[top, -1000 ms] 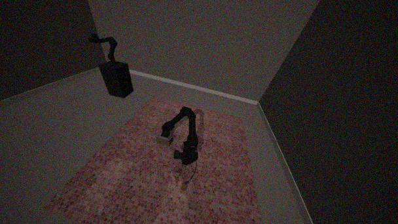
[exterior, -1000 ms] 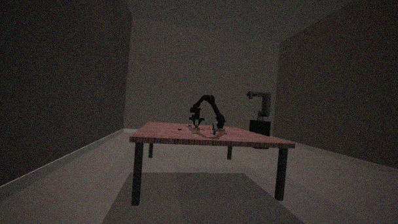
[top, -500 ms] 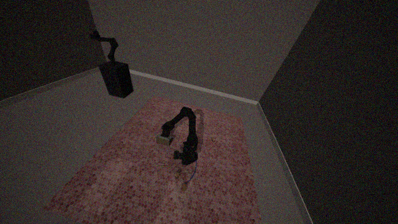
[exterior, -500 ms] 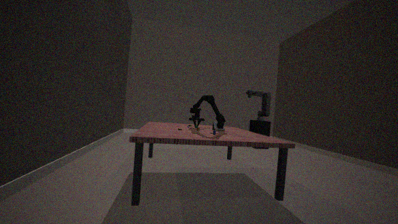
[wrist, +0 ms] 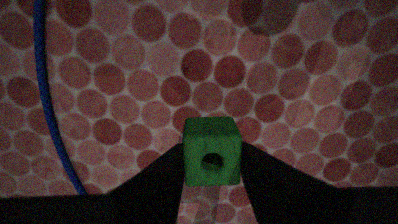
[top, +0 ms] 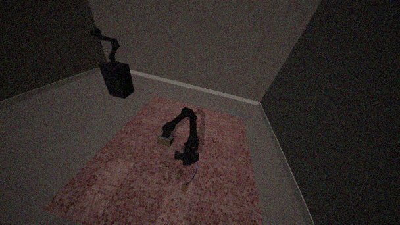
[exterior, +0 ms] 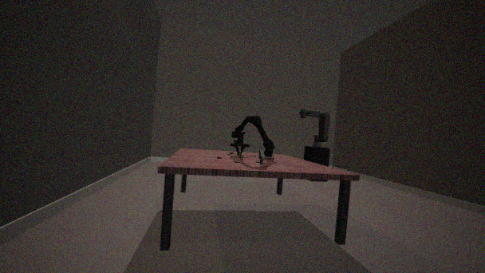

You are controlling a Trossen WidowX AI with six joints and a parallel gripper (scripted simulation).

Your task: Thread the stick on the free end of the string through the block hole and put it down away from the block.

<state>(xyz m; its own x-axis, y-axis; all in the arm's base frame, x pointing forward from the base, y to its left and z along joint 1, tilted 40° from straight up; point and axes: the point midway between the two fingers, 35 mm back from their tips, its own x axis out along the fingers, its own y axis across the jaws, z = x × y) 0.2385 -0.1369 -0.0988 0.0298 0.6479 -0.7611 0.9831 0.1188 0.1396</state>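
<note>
Now: the thin wooden stick 11 cm to the left of my gripper tip, 5 cm ahead of it and 2 cm below it. From my gripper tip the other things lie so: wooden spool: 13 cm to the right, 3 cm behind; green block: right at my gripper tip; round wooden button: 19 cm to the right, 4 cm ahead, 1 cm below.
</note>
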